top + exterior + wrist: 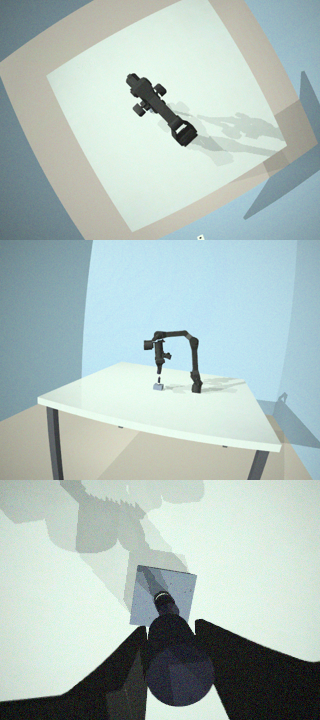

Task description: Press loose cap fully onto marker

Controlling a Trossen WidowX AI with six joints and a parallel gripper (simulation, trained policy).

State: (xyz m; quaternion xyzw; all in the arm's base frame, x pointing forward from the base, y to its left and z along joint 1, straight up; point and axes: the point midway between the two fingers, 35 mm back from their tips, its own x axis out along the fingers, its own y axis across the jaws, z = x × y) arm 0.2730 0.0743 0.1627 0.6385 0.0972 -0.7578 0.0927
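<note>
The grey holder block lies 110 mm below my gripper tip and 10 mm to the left of it. The rest, counted from my gripper tip: dark cap: 10 mm ahead, 10 mm above.
</note>
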